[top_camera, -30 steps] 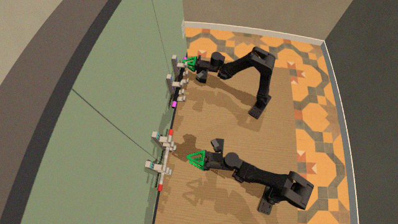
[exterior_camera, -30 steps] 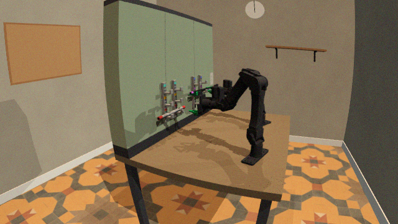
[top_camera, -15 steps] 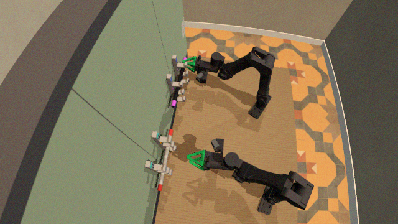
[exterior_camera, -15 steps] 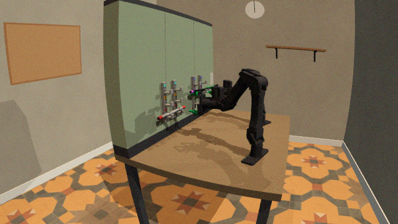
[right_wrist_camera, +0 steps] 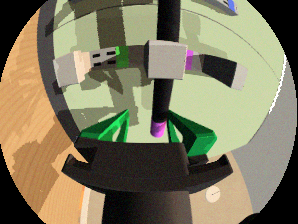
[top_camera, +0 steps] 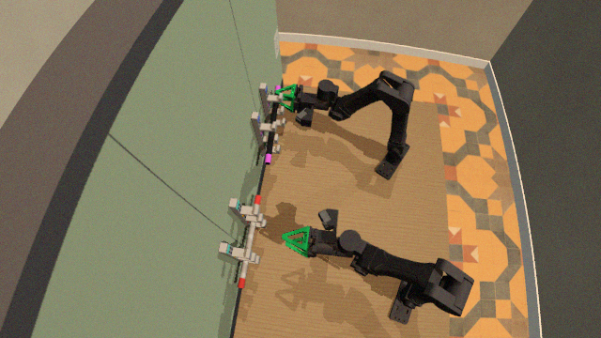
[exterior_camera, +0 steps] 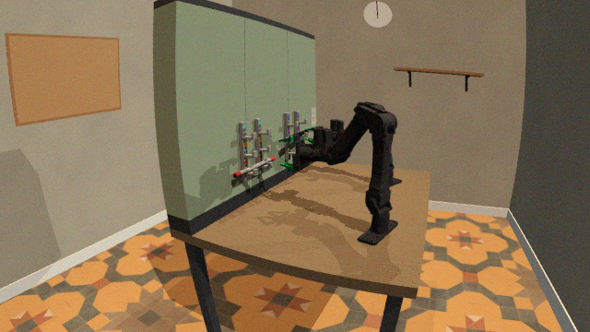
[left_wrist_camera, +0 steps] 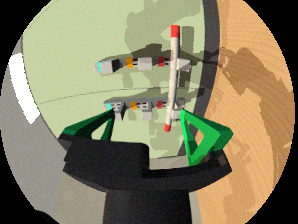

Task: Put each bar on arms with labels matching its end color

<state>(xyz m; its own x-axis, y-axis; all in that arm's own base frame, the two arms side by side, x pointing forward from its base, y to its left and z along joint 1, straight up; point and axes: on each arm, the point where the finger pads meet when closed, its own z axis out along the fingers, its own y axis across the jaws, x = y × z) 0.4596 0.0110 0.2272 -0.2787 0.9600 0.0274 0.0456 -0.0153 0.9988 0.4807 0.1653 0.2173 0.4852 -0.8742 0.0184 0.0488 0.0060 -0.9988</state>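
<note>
Right now the bar is 10 mm ahead of my right hand, 130 mm to the left of it and 20 mm above it. The rest, counted from my right hand: green wall panel (140 mm ahead, 340 mm to the left, 210 mm above).
</note>
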